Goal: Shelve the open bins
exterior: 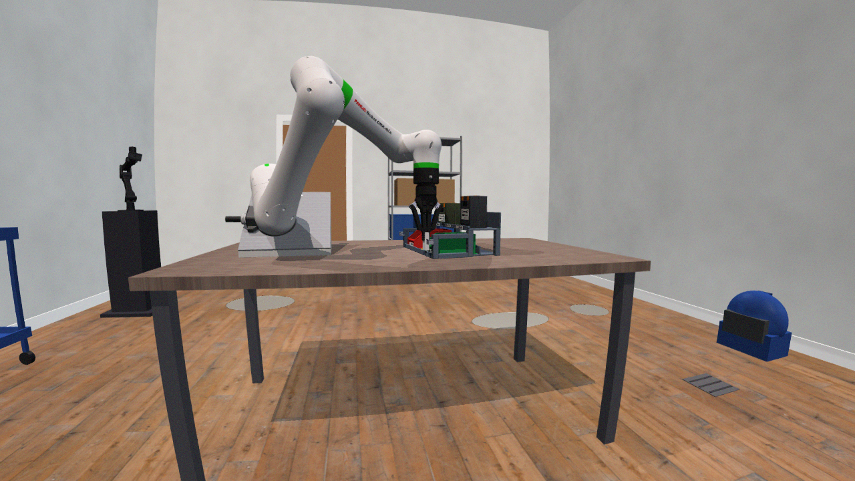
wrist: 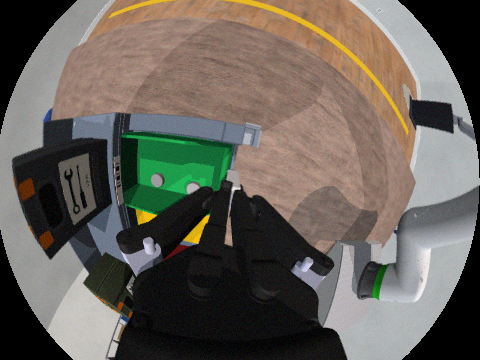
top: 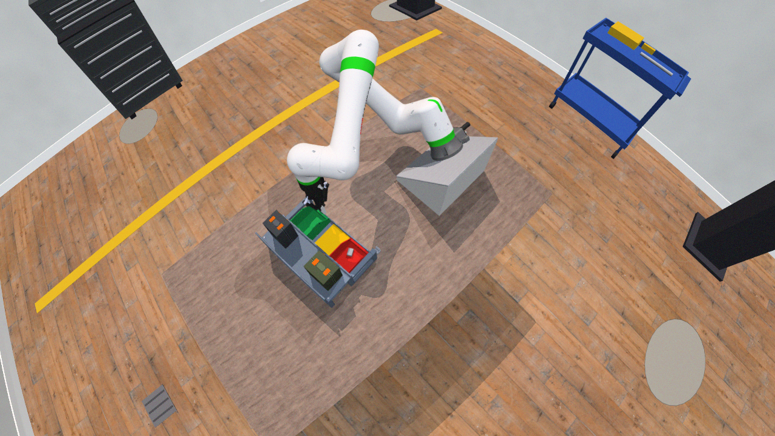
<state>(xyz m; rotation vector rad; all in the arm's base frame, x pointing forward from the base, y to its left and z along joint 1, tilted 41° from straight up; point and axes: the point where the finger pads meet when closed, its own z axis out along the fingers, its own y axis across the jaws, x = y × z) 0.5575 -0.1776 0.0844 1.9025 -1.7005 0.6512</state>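
The green bin lies 9 cm ahead of my hand, 1 cm to the left of it and 1 cm below it. Also, from my hand: red bin: 7 cm ahead, 24 cm to the left, 1 cm below.
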